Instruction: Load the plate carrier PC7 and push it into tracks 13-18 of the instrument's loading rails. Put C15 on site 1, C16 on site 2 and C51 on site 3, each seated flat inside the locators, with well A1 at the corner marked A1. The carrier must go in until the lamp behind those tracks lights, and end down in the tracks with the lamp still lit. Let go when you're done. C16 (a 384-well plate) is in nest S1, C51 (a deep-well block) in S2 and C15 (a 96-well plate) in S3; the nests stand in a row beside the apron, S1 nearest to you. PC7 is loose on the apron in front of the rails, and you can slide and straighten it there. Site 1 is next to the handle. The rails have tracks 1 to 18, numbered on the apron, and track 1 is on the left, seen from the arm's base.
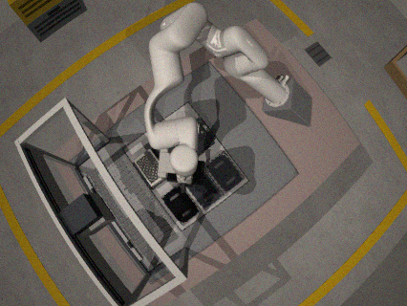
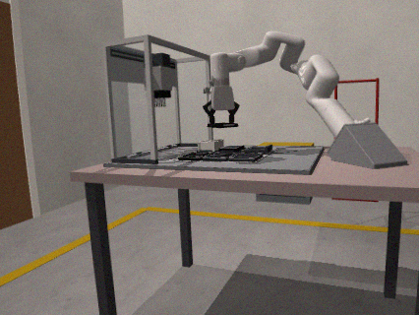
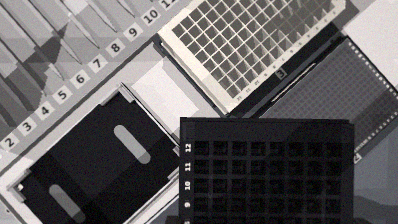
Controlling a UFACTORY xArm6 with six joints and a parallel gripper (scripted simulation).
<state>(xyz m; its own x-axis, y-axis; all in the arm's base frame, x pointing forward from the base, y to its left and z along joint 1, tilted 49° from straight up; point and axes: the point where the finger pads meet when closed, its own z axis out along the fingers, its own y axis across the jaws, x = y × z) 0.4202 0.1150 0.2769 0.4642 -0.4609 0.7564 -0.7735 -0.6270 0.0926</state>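
My gripper is now 120 mm above the plate carrier PC7, 90 mm to the left of it and 40 mm past it. The rest, counted from my hand: black 96-well plate (10 mm below); pale well plate (120 mm to the right, 110 mm below, 70 mm ahead); A1 mark (130 mm below, 60 mm behind, 40 mm to the left).
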